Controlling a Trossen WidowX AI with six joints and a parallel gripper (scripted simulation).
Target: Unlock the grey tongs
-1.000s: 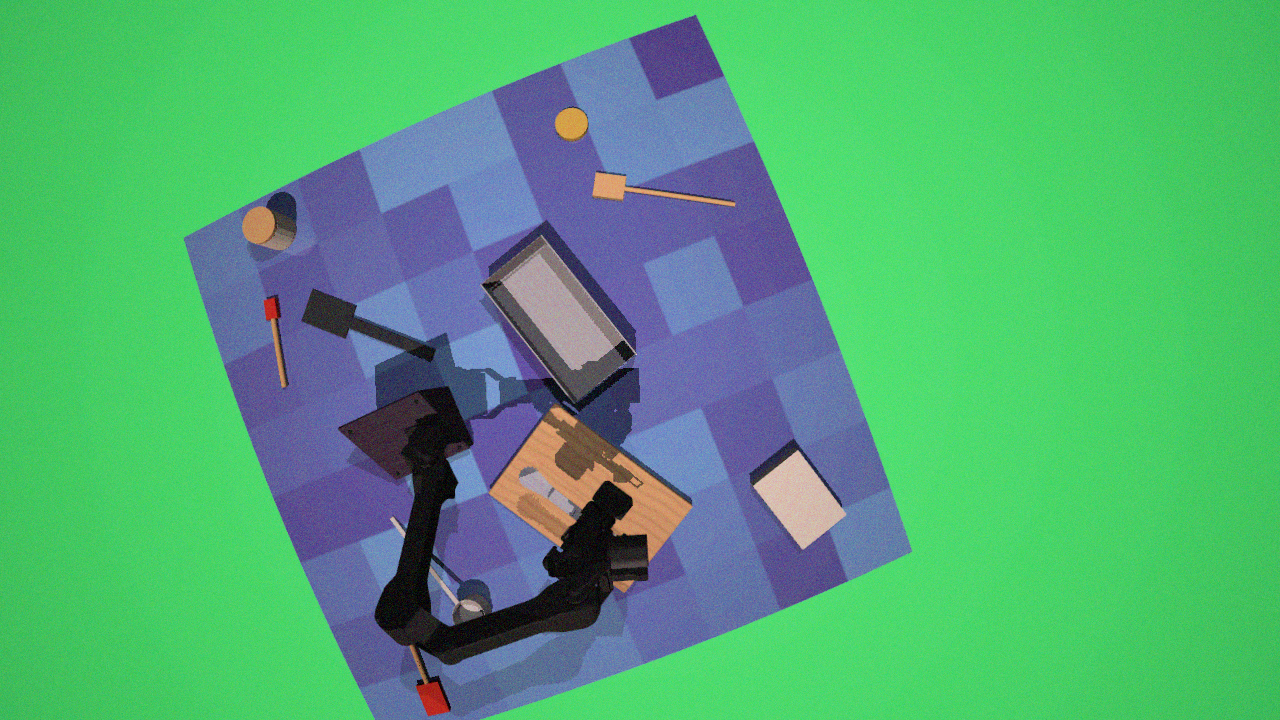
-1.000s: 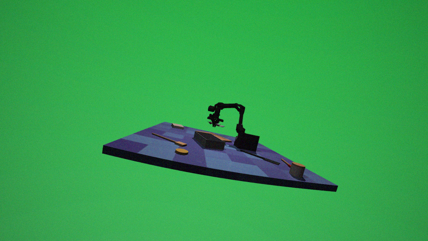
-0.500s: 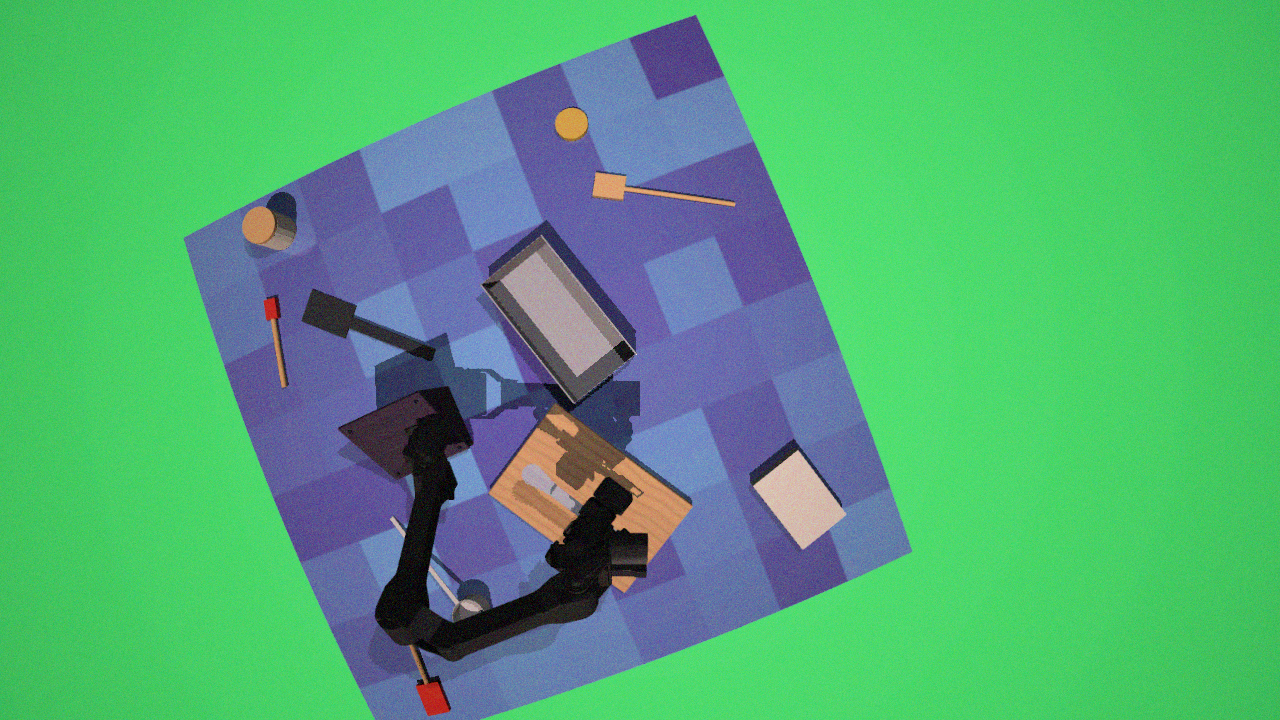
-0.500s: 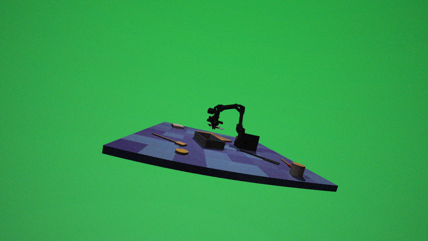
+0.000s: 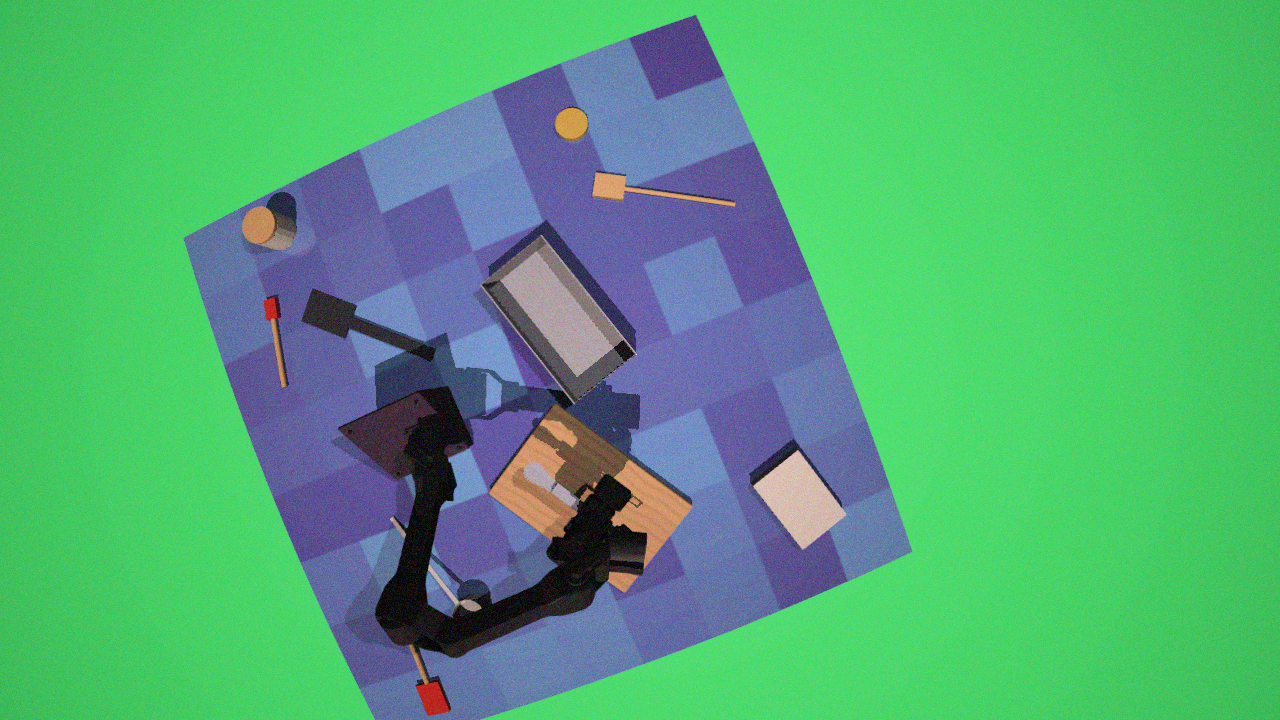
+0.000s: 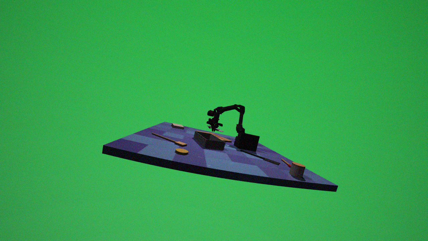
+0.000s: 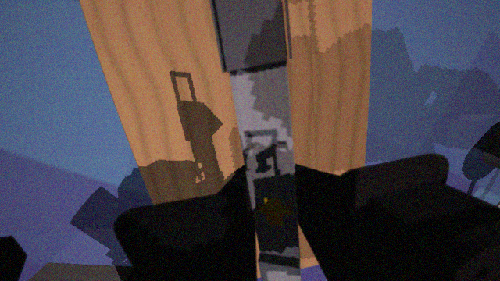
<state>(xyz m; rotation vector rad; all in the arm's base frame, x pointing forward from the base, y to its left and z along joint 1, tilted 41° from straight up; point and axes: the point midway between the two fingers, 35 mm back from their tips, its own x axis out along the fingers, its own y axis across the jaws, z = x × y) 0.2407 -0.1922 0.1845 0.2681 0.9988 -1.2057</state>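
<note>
The yellow lock piece lies 40 mm above my gripper tip. From my gripper tip the other things lie so: block: 400 mm ahead, 160 mm to the right, 50 mm below; roasting tin: 80 mm ahead, 380 mm to the left, 30 mm below; wooden board: 10 mm behind, 10 mm to the left, 50 mm below.
</note>
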